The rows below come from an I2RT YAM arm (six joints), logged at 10 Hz.
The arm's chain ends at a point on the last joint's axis. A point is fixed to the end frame.
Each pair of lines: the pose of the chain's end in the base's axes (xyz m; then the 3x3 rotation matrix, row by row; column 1 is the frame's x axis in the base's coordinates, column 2 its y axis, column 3 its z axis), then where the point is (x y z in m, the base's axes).
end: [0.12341 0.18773 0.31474], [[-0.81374 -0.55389 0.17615], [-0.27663 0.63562 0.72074], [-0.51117 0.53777 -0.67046]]
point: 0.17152 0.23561 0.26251
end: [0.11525 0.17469 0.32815], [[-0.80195 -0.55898 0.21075], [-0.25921 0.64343 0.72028], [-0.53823 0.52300 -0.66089]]
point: 0.16588 0.22190 0.27772
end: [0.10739 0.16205 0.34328], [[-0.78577 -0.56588 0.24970], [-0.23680 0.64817 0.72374], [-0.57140 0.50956 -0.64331]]
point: 0.16081 0.20884 0.29540
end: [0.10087 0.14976 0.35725], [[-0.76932 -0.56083 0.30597], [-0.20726 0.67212 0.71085], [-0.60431 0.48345 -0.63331]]
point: 0.15814 0.19420 0.31163
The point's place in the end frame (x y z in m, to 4 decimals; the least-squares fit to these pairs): -0.0257 -0.0243 0.0780
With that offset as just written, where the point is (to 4 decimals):
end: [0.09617 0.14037 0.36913], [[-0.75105 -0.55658 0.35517], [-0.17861 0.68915 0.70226], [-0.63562 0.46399 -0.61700]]
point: 0.1567 0.1830 0.3261
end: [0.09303 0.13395 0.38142], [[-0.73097 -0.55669 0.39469], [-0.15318 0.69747 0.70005], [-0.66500 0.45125 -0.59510]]
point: 0.1561 0.1755 0.3411
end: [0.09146 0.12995 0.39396], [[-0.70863 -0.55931 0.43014], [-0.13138 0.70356 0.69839], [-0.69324 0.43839 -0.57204]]
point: 0.1568 0.1707 0.3565
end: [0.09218 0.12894 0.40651], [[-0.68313 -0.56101 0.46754], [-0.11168 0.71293 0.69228], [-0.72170 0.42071 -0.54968]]
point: 0.1598 0.1685 0.3720
